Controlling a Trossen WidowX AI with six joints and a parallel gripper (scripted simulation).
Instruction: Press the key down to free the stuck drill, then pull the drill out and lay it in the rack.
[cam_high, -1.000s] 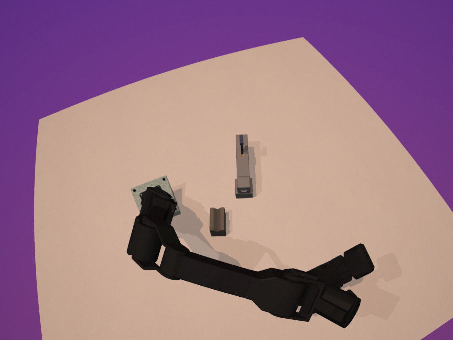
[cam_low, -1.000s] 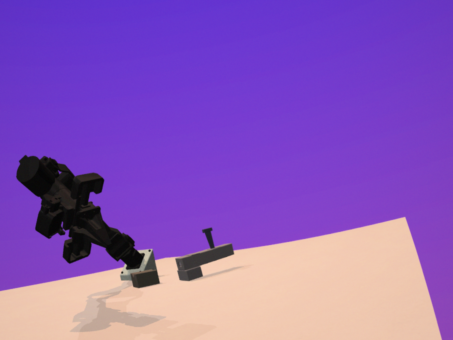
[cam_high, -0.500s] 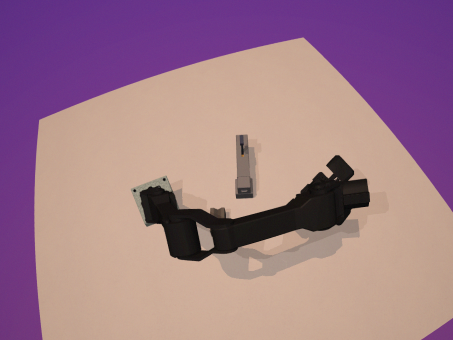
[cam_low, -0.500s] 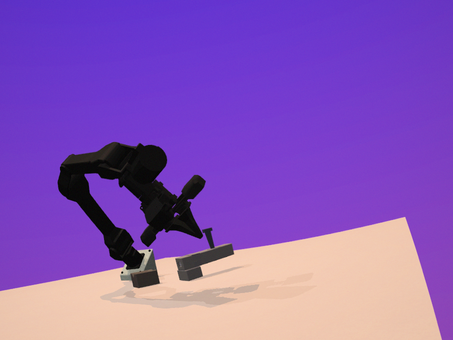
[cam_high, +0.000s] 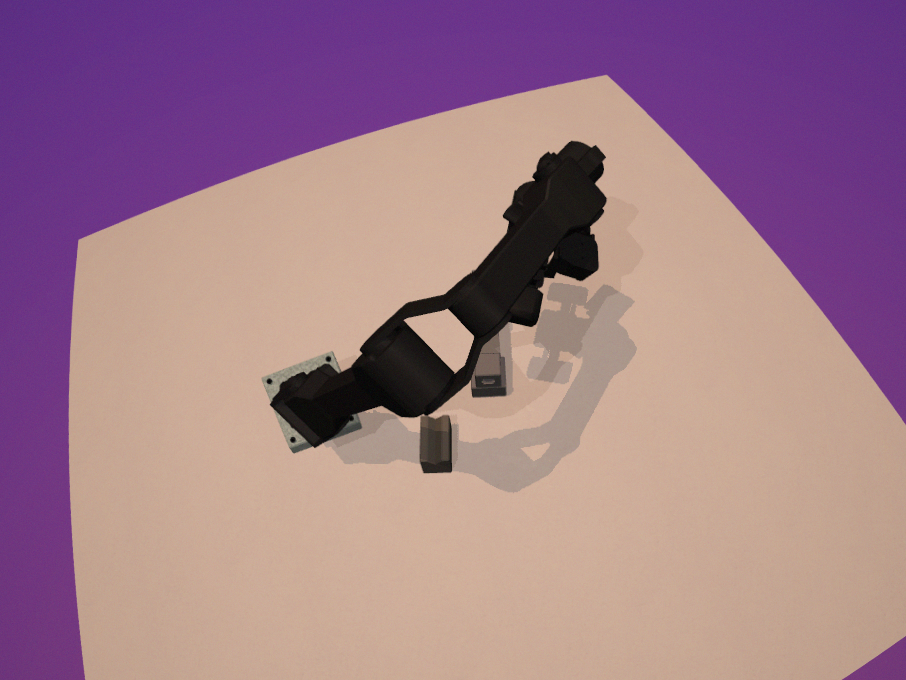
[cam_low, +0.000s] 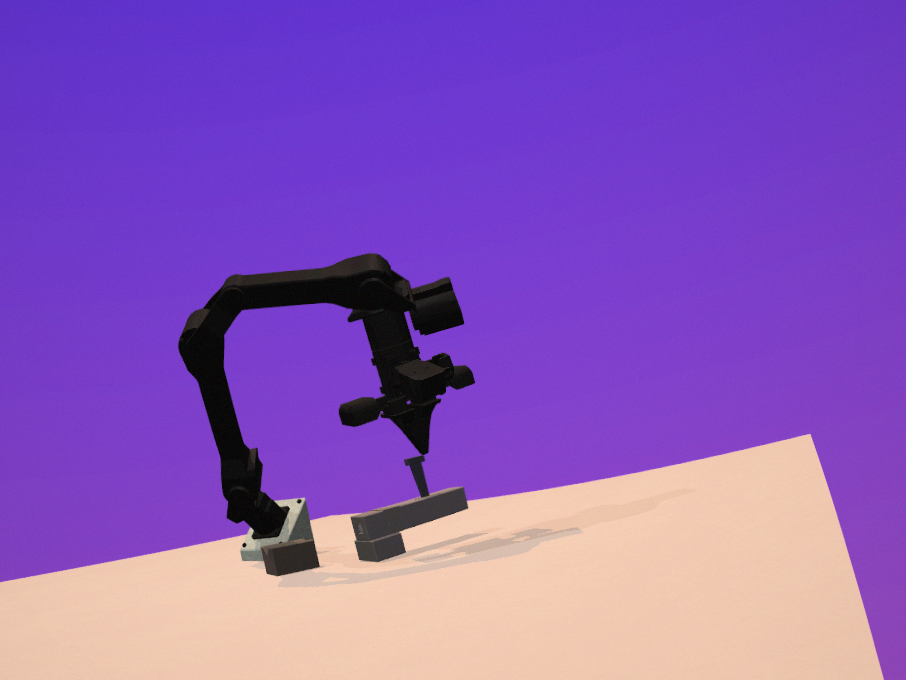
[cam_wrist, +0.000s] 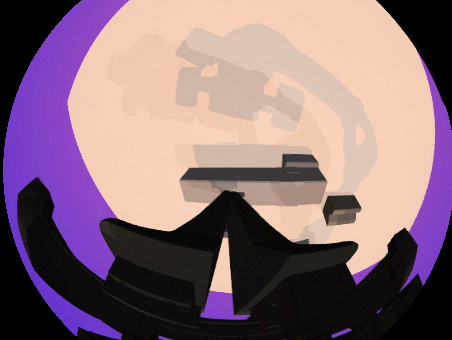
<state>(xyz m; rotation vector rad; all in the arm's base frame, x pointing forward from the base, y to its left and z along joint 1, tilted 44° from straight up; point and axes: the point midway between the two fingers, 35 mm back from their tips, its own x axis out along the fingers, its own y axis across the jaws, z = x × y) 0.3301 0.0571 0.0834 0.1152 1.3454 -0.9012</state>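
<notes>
The key lies 4 cm behind my gripper tip, 3 cm to the left of it and 3 cm below it. Round my gripper tip: rack block: 18 cm behind, 12 cm to the right, 12 cm below; then housing: 9 cm below, 5 cm behind, 1 cm to the left; then drill: 8 cm below, 6 cm behind, 1 cm to the right.
</notes>
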